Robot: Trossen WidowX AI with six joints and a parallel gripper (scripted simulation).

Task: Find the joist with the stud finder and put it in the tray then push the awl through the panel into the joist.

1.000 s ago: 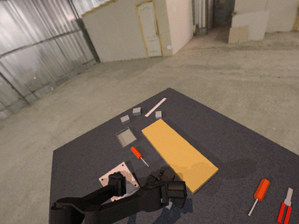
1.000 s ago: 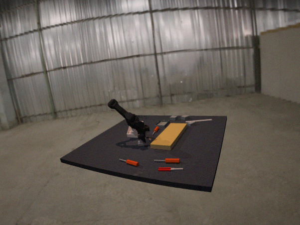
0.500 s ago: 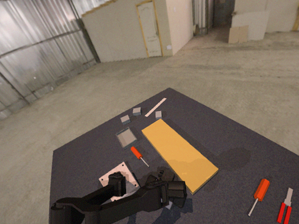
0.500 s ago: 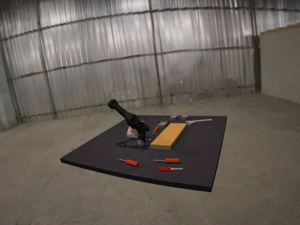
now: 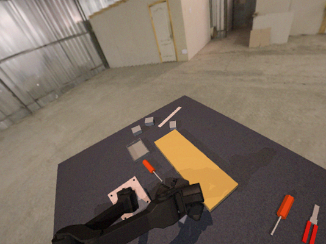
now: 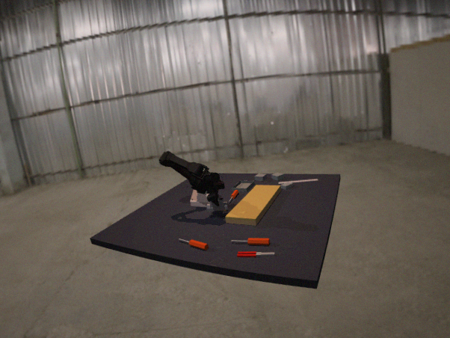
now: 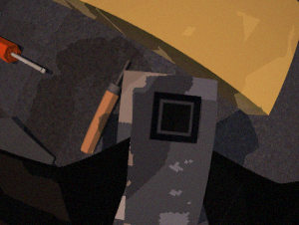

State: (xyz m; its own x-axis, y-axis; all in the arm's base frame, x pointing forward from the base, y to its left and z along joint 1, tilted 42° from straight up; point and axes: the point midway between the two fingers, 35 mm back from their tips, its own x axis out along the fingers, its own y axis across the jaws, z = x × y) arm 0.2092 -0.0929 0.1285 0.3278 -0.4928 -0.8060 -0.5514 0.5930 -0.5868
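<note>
Right now the awl is 70 mm to the left of my gripper tip, 70 mm below it and 10 mm behind it. Round my gripper tip: grey tray (480 mm to the left, 90 mm behind, 60 mm below); then square light (30 mm above, 20 mm ahead, 10 mm to the left); then grey stud finder (20 mm above, 10 mm ahead).
</note>
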